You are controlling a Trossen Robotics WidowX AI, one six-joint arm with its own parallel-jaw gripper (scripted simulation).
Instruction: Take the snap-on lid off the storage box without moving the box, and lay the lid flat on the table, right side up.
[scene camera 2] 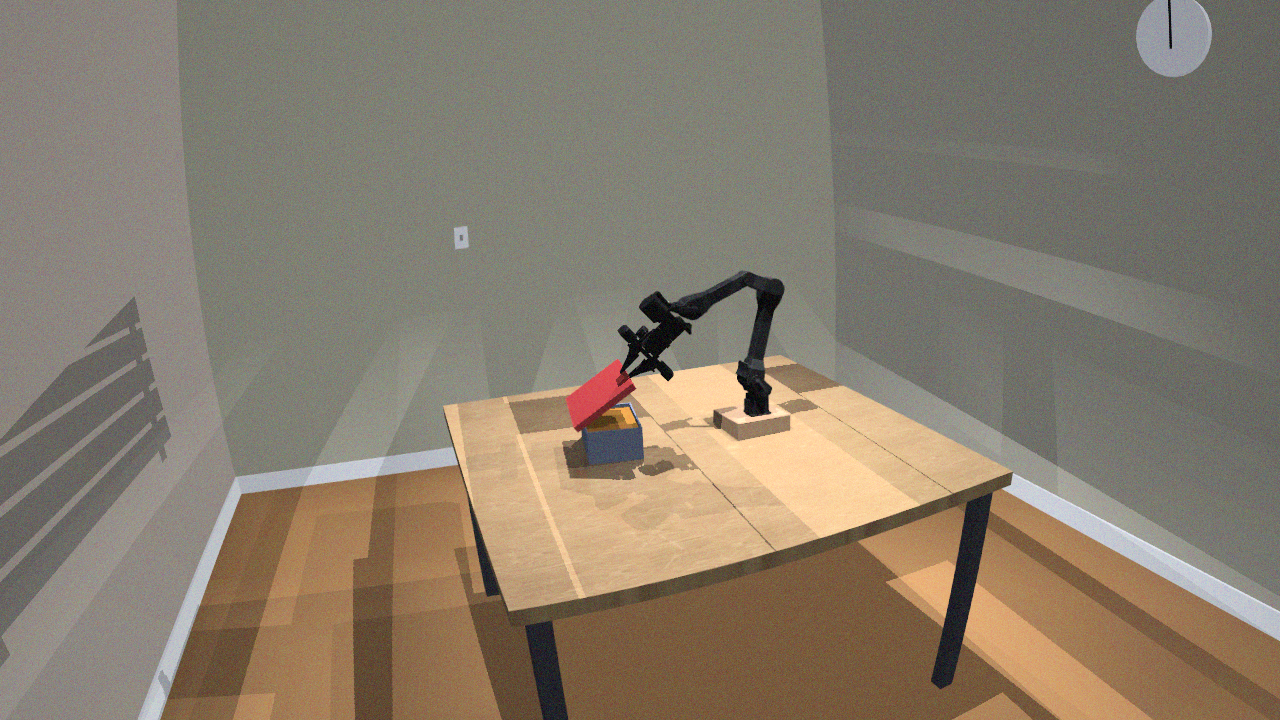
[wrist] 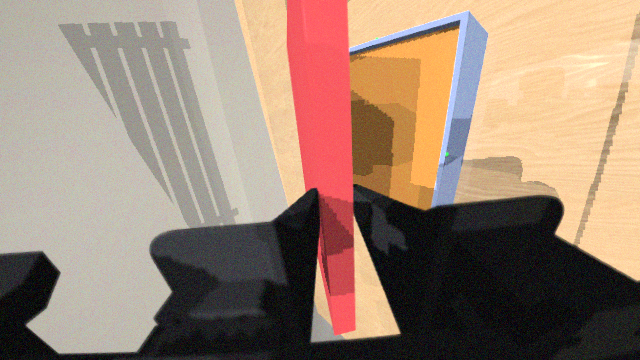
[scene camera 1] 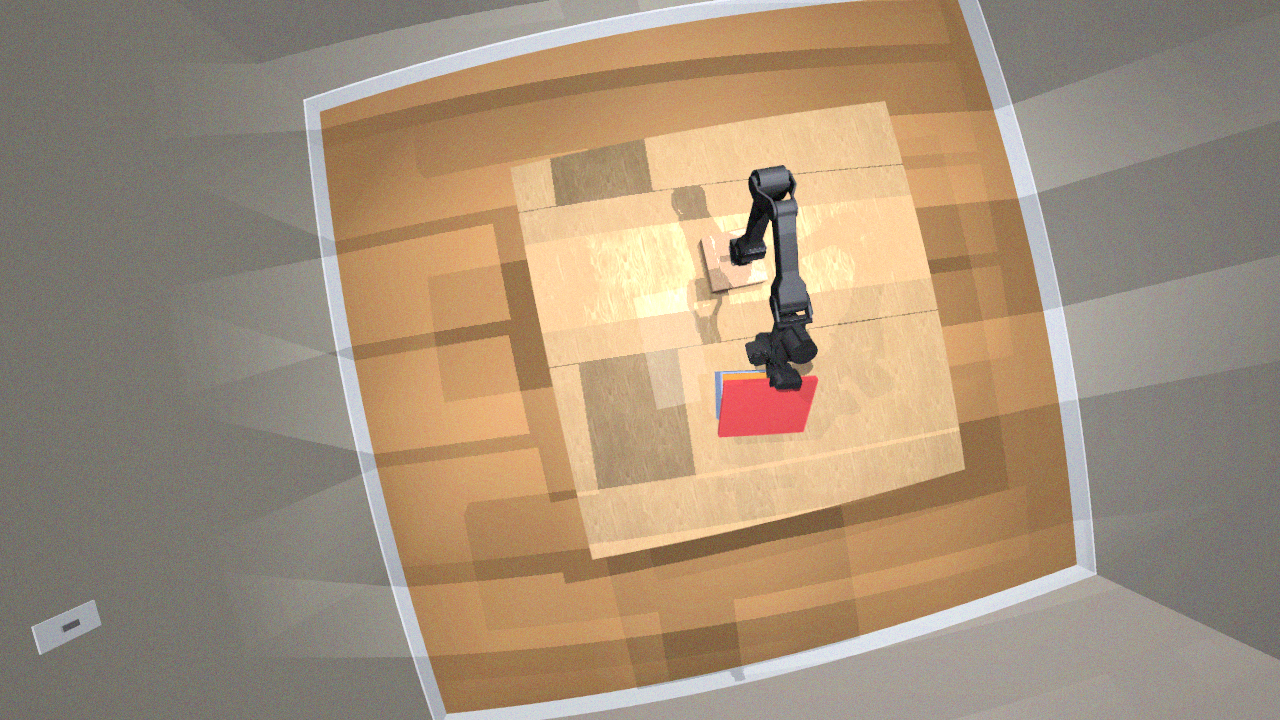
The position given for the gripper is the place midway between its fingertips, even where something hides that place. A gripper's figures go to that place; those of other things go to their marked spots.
Scene:
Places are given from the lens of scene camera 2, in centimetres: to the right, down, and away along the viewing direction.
gripper (scene camera 2: 623, 375): -4, 4, 201
red lid (scene camera 2: 607, 388): -8, 8, 198

